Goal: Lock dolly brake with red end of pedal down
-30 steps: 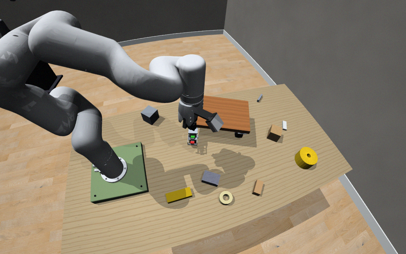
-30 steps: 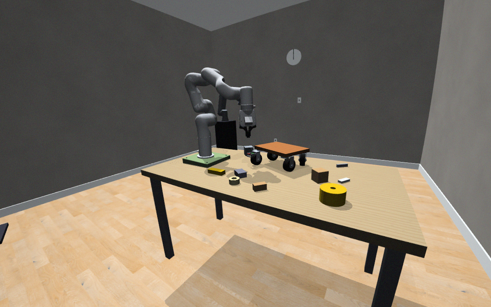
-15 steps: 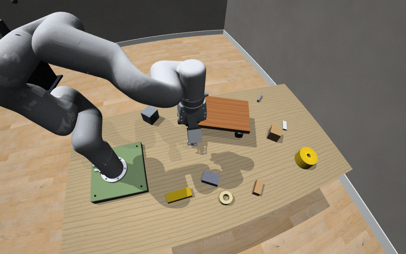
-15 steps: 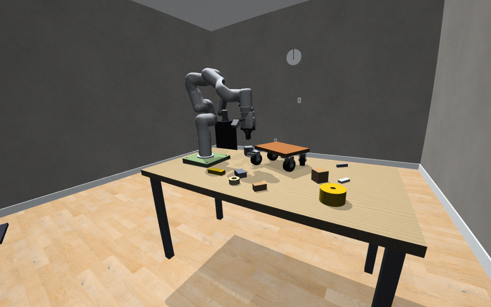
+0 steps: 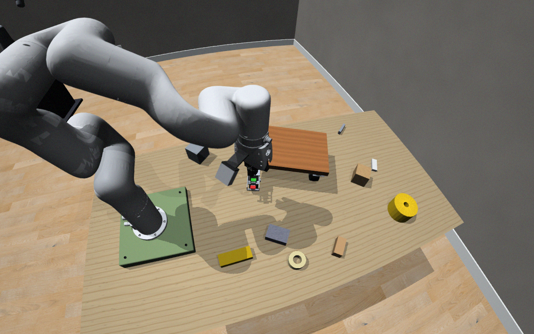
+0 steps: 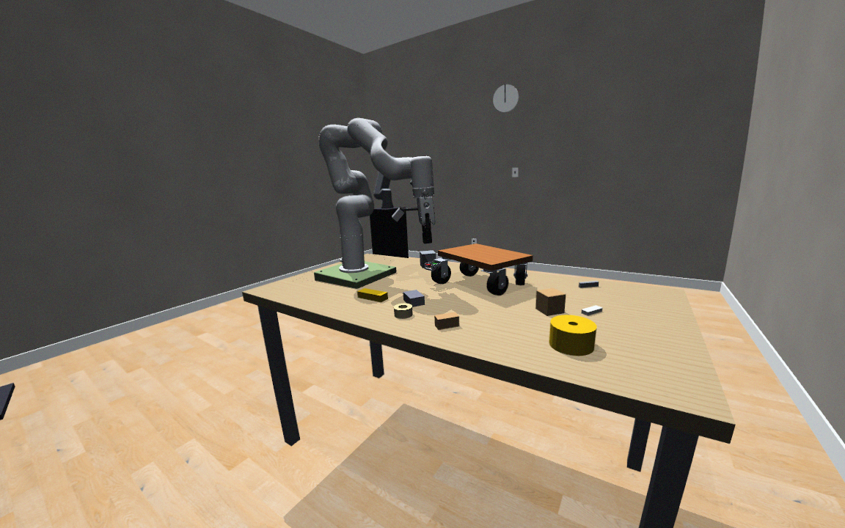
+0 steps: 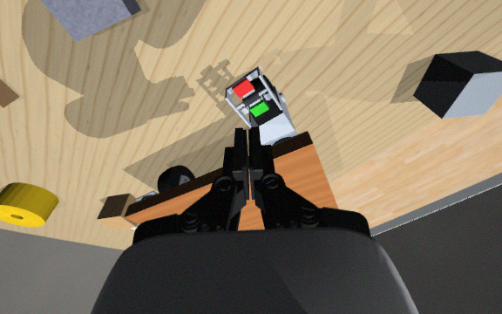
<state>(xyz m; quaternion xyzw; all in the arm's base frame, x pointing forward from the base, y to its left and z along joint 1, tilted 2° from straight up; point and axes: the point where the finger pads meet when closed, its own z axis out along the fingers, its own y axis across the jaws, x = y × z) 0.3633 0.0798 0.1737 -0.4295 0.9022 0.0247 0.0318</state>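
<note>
Right now the brake pedal is 10 mm to the left of my hand and 110 mm below it. The rest, counted from my hand: grey cube 220 mm behind, 230 mm to the left, 160 mm below; yellow bar 80 mm behind, 210 mm to the right, 180 mm below; grey block 70 mm ahead, 150 mm to the right, 180 mm below.
</note>
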